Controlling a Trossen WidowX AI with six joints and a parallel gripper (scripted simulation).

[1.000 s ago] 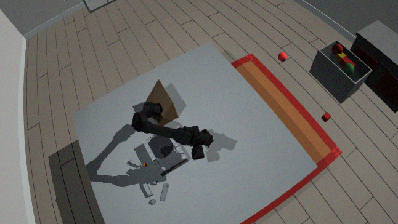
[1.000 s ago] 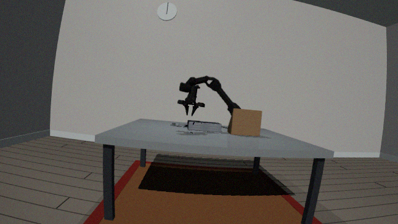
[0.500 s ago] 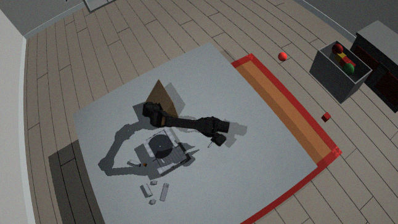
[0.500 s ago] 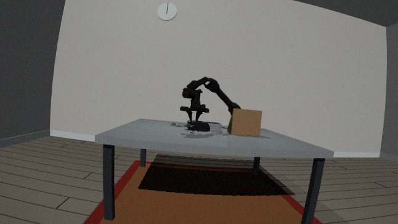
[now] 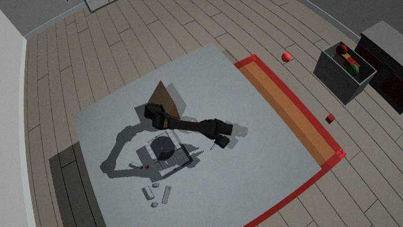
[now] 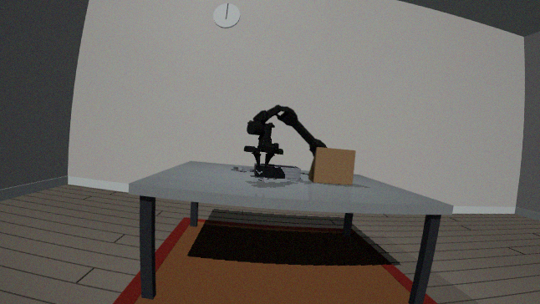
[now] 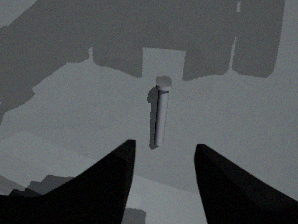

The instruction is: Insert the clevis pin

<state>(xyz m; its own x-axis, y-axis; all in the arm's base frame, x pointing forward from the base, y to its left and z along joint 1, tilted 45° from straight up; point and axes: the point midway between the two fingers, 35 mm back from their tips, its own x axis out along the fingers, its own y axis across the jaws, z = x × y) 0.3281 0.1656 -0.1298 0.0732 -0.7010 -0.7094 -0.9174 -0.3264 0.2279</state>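
The steel clevis pin lies 60 mm below my gripper tip. Also, from my gripper tip: dark aluminium disc: 110 mm behind, 300 mm to the right, 10 mm below; rimmed steel tray: 80 mm behind, 290 mm to the right, 20 mm below.
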